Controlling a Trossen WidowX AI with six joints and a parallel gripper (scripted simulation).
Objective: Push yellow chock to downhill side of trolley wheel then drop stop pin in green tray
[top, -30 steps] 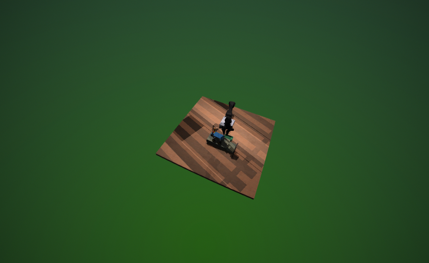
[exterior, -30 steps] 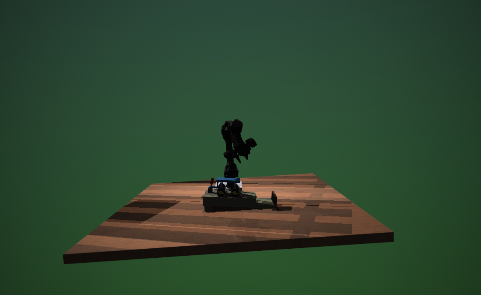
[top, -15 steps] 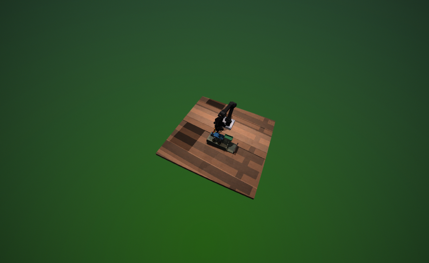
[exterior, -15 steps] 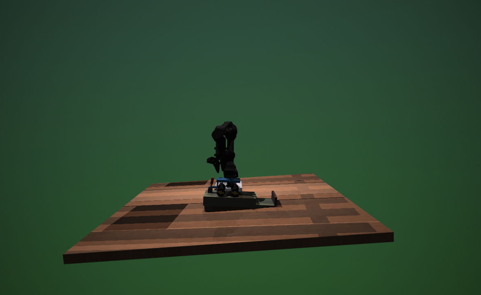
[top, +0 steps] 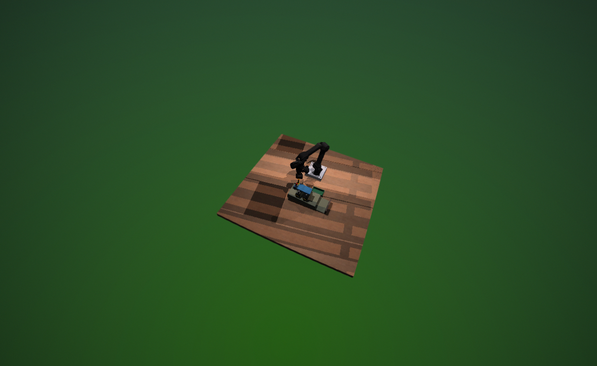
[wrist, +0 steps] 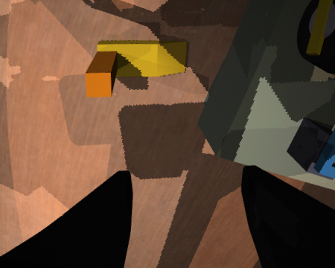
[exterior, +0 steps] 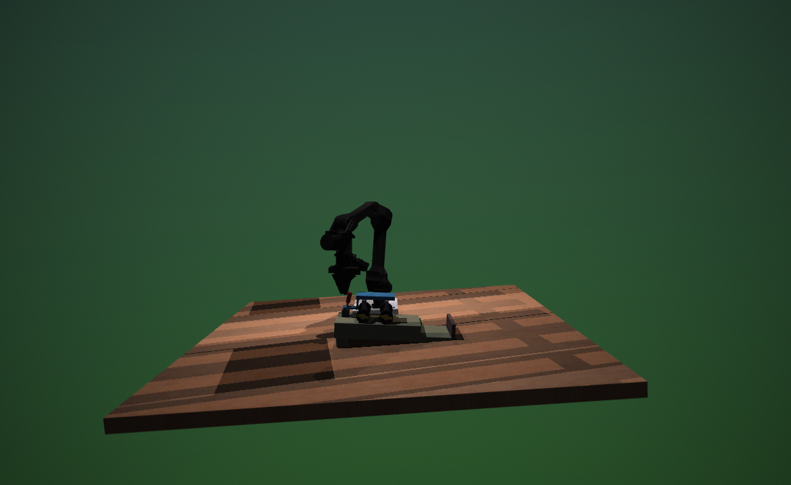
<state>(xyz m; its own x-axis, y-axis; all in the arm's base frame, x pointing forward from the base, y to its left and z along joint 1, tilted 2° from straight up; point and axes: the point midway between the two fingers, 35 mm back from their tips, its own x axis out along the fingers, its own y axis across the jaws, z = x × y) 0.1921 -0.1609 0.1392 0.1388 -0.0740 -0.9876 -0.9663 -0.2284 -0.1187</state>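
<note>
The yellow chock lies 120 mm below my gripper tip and 20 mm behind it. Round my gripper tip: trolley 130 mm ahead, 90 mm to the left, 30 mm below; then red-headed stop pin 90 mm ahead, 10 mm below; then ramp 130 mm ahead, 100 mm to the left, 100 mm below.
</note>
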